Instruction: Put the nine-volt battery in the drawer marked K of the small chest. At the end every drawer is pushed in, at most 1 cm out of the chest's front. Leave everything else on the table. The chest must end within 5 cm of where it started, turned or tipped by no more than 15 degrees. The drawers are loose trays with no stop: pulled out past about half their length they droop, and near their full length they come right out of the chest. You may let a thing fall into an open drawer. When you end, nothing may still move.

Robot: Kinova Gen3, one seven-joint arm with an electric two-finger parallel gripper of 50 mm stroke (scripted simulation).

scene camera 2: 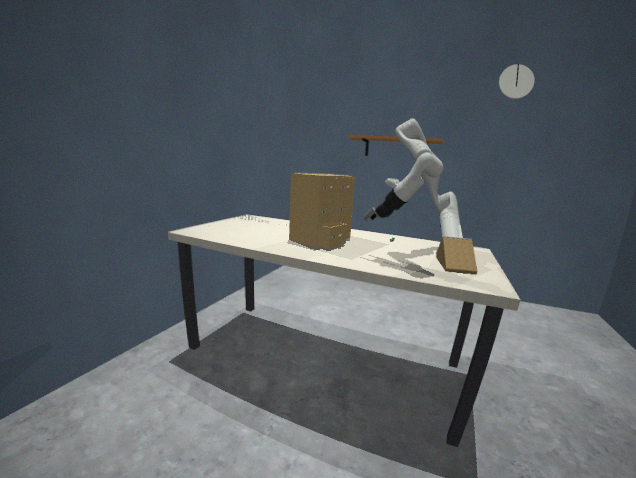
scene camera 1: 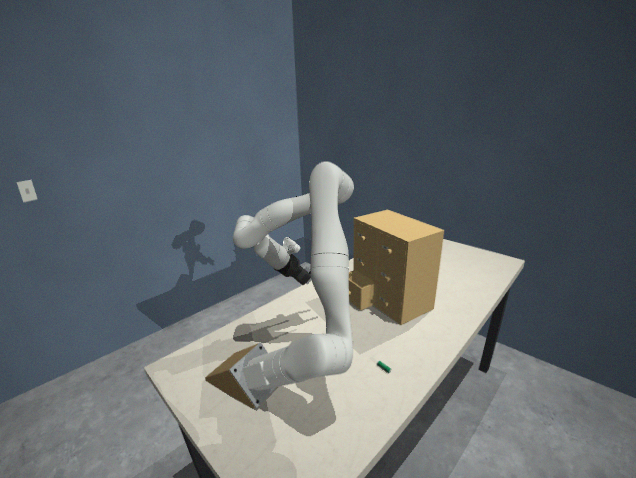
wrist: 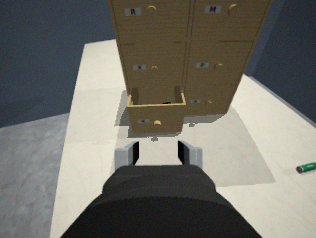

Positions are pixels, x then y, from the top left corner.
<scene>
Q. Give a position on a wooden chest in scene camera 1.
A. At 424, 242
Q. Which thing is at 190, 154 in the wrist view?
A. My gripper.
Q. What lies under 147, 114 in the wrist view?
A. A drawer.
</scene>
